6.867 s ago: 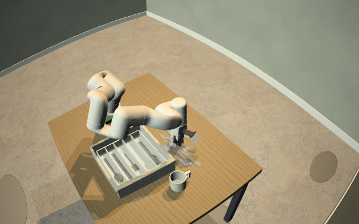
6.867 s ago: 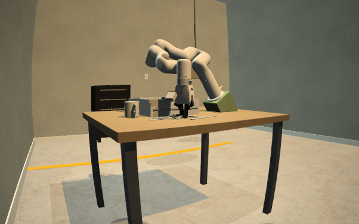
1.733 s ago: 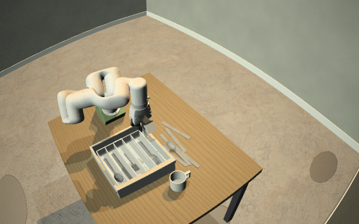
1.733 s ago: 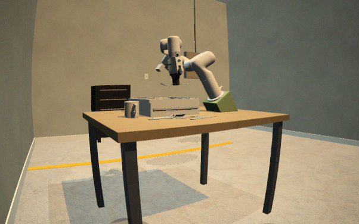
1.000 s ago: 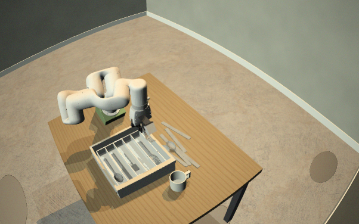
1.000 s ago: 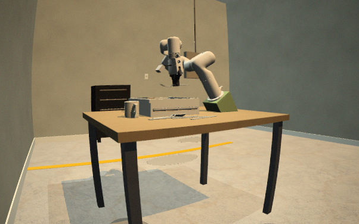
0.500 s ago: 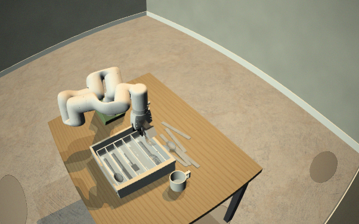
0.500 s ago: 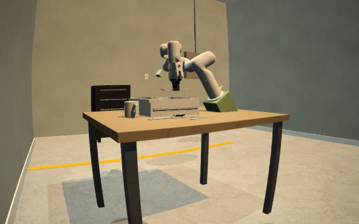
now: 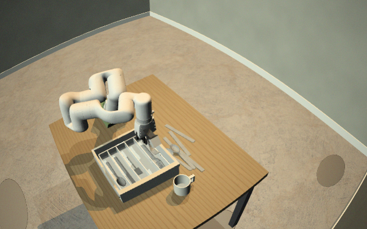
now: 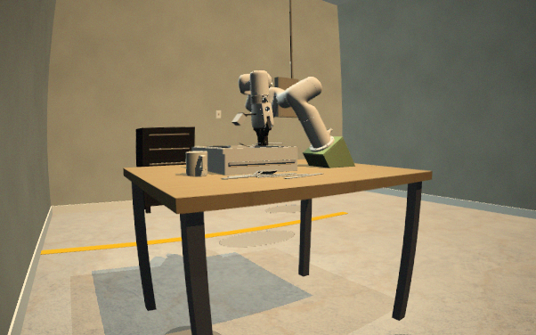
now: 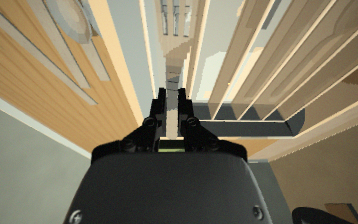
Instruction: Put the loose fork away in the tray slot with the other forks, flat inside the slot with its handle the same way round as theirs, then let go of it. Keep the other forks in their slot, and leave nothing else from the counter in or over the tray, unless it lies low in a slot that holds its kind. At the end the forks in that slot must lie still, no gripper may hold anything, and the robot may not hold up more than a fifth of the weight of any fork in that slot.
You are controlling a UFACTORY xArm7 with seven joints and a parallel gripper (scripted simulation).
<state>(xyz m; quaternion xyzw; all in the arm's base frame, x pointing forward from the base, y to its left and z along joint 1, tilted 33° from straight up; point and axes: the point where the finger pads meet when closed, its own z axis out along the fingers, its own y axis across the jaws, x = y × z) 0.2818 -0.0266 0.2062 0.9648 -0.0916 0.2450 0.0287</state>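
My hand is 120 mm to the left of the grey divided tray and 70 mm above it. The rest, counted from my hand: grey mug: 280 mm ahead, 90 mm below, 60 mm to the right.
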